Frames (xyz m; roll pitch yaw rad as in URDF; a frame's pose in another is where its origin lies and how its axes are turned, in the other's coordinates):
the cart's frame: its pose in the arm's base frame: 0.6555 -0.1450 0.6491 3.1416 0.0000 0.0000
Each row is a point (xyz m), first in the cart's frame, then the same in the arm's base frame.
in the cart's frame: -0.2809 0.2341 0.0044
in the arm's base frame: 0.3746 -0.3791 0.6447
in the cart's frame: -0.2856 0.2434 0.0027
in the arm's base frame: 0.3699 -0.3884 0.6464
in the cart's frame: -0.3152 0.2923 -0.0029
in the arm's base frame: 0.3403 -0.4373 0.6520
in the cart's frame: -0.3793 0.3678 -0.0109
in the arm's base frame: 0.2762 -0.5128 0.6600
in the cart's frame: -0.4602 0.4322 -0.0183
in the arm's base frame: 0.1953 -0.5772 0.6674
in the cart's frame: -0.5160 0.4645 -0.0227
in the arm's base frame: 0.1395 -0.6095 0.6718
